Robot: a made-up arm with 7 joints. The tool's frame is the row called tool. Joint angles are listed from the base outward.
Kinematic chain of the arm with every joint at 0, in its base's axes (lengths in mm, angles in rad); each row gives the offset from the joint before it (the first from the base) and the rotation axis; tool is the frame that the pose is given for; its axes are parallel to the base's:
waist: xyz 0 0 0 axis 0 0.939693 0.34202
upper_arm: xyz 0 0 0 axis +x
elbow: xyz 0 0 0 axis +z
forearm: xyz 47.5 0 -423.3 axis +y
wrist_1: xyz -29.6 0 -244.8 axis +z
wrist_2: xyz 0 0 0 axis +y
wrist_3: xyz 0 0 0 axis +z
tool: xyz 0 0 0
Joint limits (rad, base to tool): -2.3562..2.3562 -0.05..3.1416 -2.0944..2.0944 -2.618..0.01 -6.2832..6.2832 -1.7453..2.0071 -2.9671..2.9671
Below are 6 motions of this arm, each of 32 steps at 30 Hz.
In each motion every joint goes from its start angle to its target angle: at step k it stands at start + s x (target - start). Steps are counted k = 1, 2, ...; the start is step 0. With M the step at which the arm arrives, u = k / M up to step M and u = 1 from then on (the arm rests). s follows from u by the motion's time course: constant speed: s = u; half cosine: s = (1 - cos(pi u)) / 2; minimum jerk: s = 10 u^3 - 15 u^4 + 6 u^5.
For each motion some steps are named. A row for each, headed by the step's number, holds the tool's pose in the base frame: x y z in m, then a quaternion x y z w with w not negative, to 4 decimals.
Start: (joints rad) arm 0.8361 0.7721 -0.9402 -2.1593 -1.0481 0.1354 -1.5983
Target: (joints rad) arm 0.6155 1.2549 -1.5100 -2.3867 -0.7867 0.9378 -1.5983
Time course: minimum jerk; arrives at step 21
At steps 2, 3, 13, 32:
2: -0.1714 0.0614 -0.3681 -0.3335 0.3251 0.8824 0.0663
3: -0.1718 0.0625 -0.3667 -0.3307 0.3233 0.8842 0.0659
13: -0.1878 0.1283 -0.2938 -0.1696 0.1865 0.9655 0.0656
32: -0.1902 0.1596 -0.2546 -0.0903 0.0926 0.9886 0.0769

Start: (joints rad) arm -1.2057 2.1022 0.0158 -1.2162 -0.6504 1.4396 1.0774
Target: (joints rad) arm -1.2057 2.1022 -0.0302 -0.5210 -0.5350 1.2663 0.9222
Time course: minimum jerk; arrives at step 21
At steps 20, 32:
20: -0.0548 0.5419 0.3833 0.5885 -0.3372 0.7247 0.1216
32: -0.0549 0.5420 0.3832 0.5885 -0.3369 0.7248 0.1218

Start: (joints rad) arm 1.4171 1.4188 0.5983 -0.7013 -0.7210 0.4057 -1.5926
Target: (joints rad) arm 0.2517 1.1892 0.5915 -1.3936 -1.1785 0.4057 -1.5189
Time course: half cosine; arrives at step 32
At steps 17, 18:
17: -0.0055 0.6094 -0.0979 0.3916 0.6518 -0.6450 0.0757
18: 0.0145 0.6041 -0.1023 0.4228 0.6409 -0.6364 0.0746

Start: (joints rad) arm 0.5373 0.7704 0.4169 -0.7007 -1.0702 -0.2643 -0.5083
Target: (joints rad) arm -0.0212 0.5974 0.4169 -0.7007 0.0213 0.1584 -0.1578
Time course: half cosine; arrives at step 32
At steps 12, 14, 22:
12: -0.0441 0.4772 -0.4472 0.4569 -0.0118 -0.4618 0.7601
14: -0.0149 0.4707 -0.4560 0.4668 -0.0522 -0.3931 0.7905
22: 0.1063 0.4382 -0.4758 0.4275 -0.2126 -0.1091 0.8718

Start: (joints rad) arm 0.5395 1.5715 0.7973 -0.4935 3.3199 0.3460 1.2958
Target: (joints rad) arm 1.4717 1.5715 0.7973 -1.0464 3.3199 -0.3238 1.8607
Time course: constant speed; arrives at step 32
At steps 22, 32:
22: 0.0015 0.6380 0.0591 0.5544 0.3972 -0.6190 0.3896
32: -0.0135 0.6201 0.0415 0.4676 0.4451 -0.6296 0.4323

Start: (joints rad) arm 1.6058 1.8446 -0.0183 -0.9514 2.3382 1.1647 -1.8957
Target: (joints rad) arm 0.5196 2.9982 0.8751 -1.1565 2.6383 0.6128 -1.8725
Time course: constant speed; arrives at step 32
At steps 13, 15, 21, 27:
13: 0.3620 0.5003 0.0830 0.1177 0.0137 -0.6113 0.7825
15: 0.4069 0.4547 0.1181 0.1553 -0.0376 -0.6461 0.7463
21: 0.4904 0.2891 0.2371 0.2519 -0.1844 -0.7279 0.6105
27: 0.4906 0.0977 0.3519 0.3188 -0.3094 -0.7784 0.4436

